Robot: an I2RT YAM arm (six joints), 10 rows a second.
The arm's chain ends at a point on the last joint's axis. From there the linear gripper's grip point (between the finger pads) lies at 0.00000 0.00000 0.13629 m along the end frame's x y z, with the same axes.
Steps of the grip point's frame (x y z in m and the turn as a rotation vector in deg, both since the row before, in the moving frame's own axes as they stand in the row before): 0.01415, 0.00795, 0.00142, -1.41, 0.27, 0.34; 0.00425, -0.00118, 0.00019, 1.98, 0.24, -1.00; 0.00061, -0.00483, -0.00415, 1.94, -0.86, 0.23; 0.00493, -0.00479, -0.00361, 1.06, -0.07, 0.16
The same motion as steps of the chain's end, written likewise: 0.01352, 0.00459, 0.00146, -1.41, 0.27, 0.34; 0.00372, 0.00353, 0.00027, 1.98, 0.24, -1.00; 0.00265, -0.00021, -0.00406, 1.94, -0.86, 0.23; 0.00509, -0.00227, -0.00359, 1.06, -0.07, 0.16
